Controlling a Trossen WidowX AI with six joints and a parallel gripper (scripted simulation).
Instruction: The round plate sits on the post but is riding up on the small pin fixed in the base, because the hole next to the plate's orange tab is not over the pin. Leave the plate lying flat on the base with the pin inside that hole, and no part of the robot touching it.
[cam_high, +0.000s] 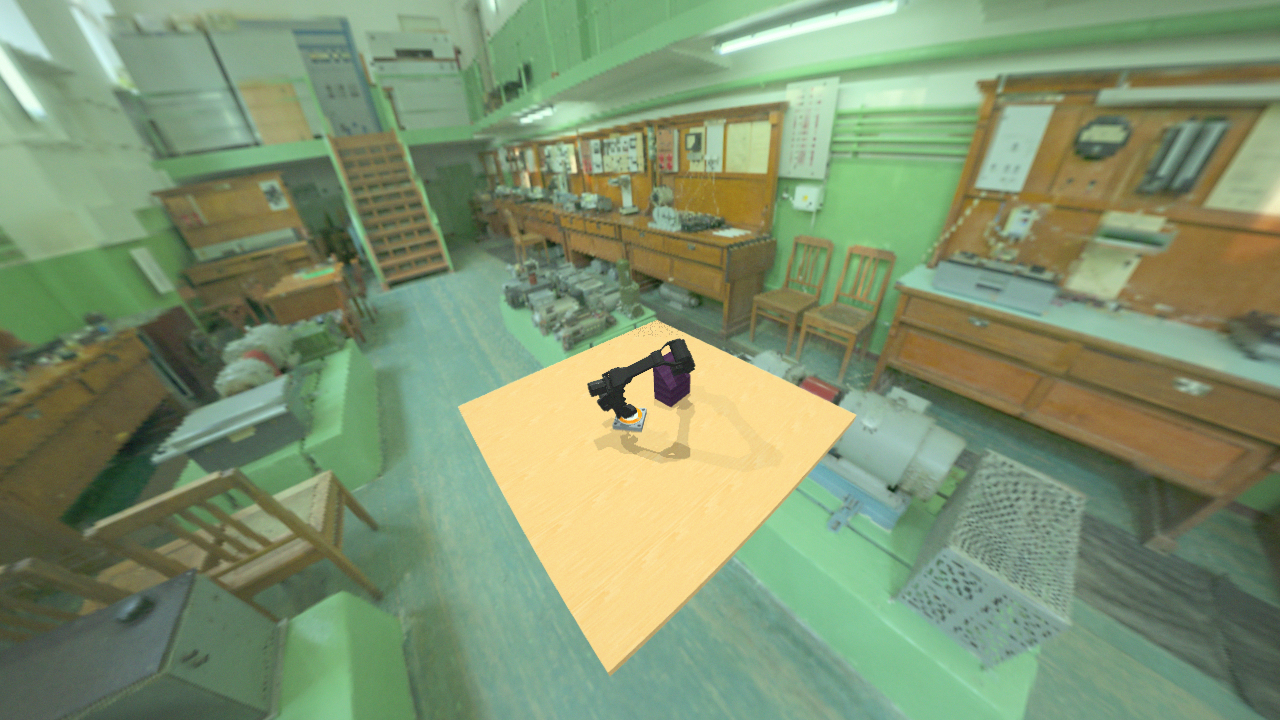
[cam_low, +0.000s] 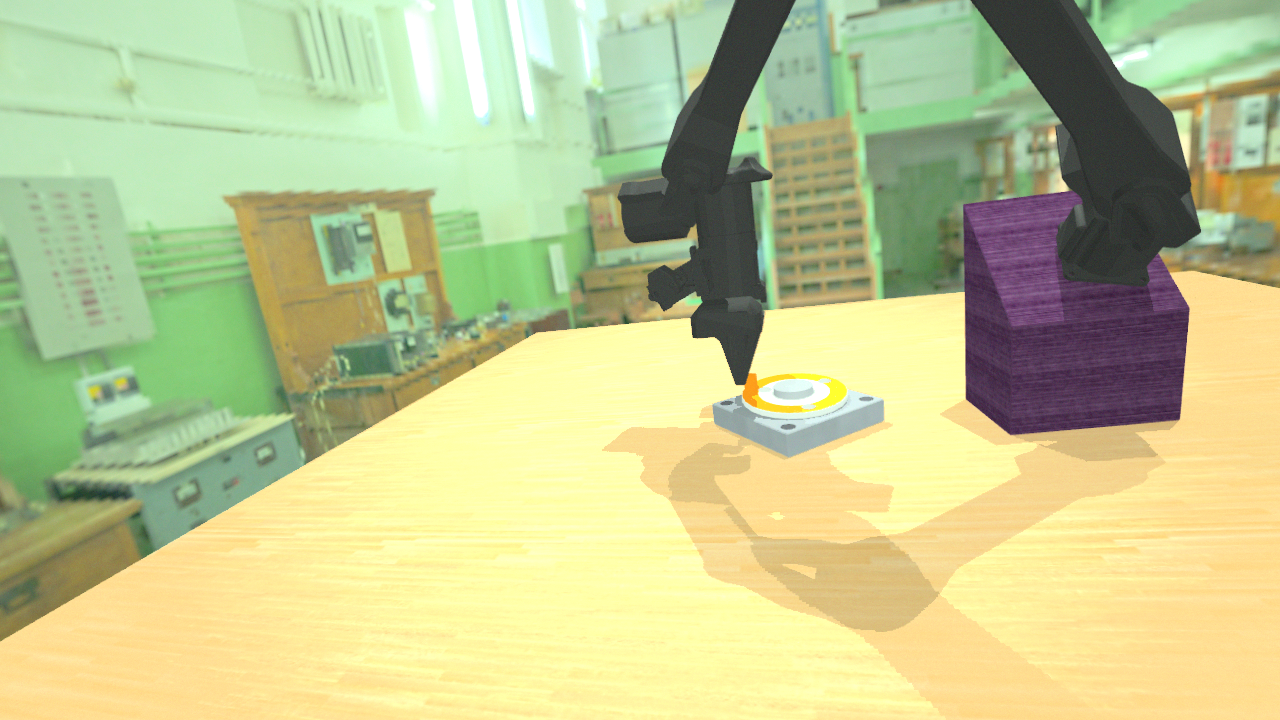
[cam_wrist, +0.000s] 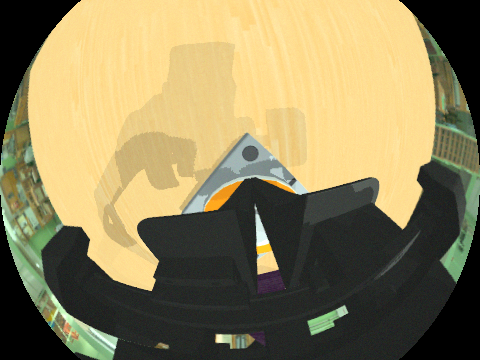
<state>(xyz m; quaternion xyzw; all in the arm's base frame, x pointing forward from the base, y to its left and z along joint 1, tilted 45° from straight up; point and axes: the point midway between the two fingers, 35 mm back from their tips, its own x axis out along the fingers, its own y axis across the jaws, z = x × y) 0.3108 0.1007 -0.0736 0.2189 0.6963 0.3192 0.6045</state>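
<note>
The round plate lies 3 cm behind my gripper tip, 1 cm to the right of it and 1 cm below it. Round my gripper tip: grey square base 5 cm behind, 2 cm below.
</note>
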